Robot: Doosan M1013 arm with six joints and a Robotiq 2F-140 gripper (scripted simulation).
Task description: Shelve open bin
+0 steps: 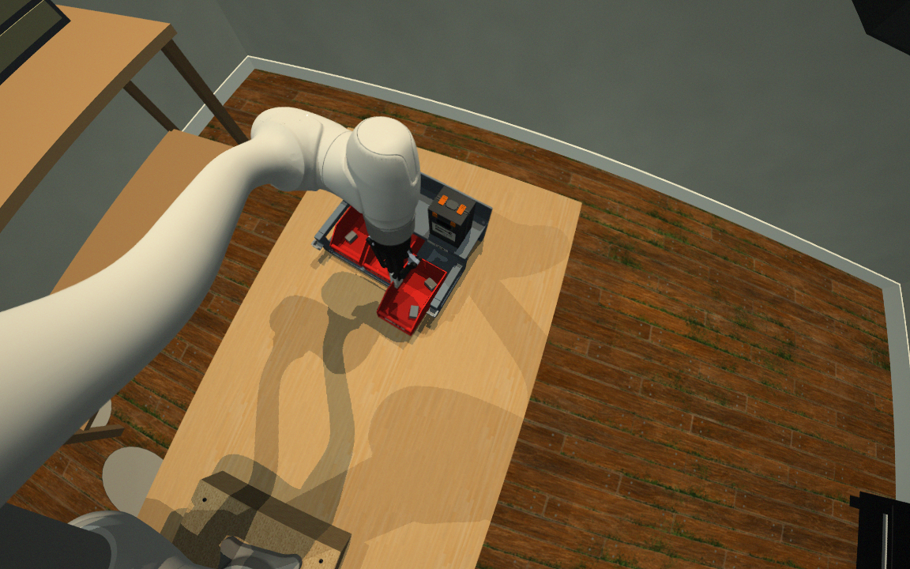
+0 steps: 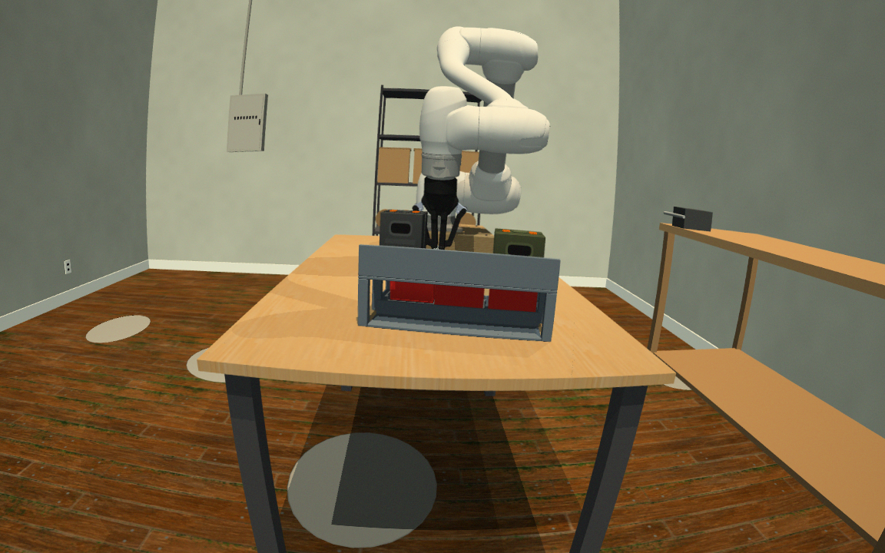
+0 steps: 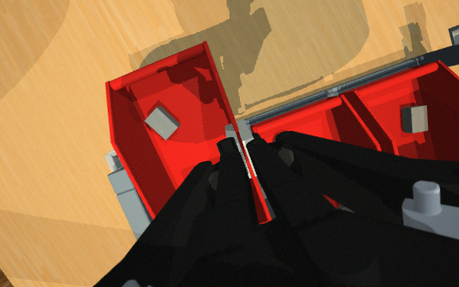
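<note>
Now: the front lip 90 mm below my hand, 70 mm to the left of it and 10 mm ahead of it.
</note>
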